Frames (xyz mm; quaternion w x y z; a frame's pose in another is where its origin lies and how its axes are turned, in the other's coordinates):
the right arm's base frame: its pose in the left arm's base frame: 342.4 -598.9 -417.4 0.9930 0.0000 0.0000 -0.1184
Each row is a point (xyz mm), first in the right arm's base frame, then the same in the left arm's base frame.
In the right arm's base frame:
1: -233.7 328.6 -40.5
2: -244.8 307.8 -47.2
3: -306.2 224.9 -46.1
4: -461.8 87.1 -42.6
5: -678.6 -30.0 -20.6
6: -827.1 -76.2 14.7
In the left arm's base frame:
1: 192.5 -224.6 -457.9
2: 176.8 -242.2 -464.6
3: 97.7 -308.3 -463.5
4: -86.0 -405.7 -460.0
5: -324.2 -468.5 -438.0
6: -479.4 -478.5 -402.7

